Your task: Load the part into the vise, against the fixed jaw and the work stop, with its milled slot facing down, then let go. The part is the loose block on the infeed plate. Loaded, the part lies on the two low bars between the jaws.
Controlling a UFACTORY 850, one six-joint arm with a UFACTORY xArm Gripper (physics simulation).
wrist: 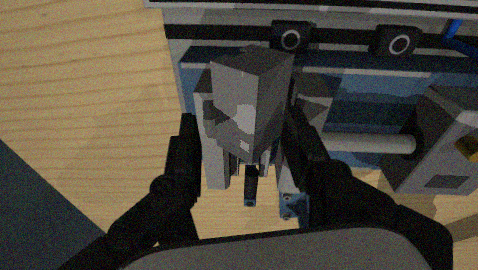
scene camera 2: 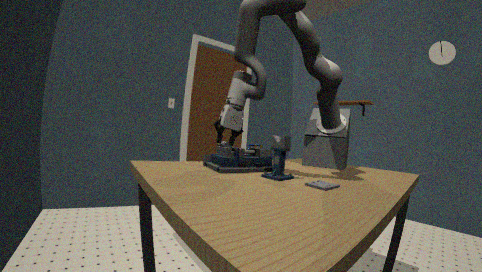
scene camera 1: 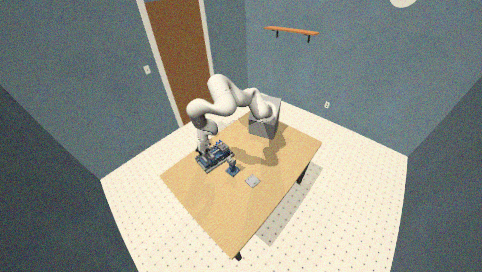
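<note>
The part (wrist: 237, 95), a grey block, sits at the vise's (scene camera 1: 216, 157) (scene camera 2: 240, 161) (wrist: 380, 85) jaws. It looks tilted, with a long edge upward, and stands proud of the left jaw (wrist: 216, 170) and the right jaw (wrist: 315, 85). Its milled slot cannot be made out. My gripper (scene camera 1: 202, 152) (scene camera 2: 226, 144) (wrist: 241, 126) is open, with a finger on each side of the part; the right finger is close to it. The two low bars are mostly hidden. The infeed plate (scene camera 1: 252, 181) (scene camera 2: 322, 185) bears no block.
A blue stand (scene camera 1: 232, 171) (scene camera 2: 278, 162) with a grey head is on the table (scene camera 1: 210, 200) (scene camera 2: 260, 212) between the vise and the infeed plate. In the wrist view, a screw rod (wrist: 370, 142) runs to a grey end block (wrist: 440, 172) at the right, and blue handles (wrist: 452, 30) show above it.
</note>
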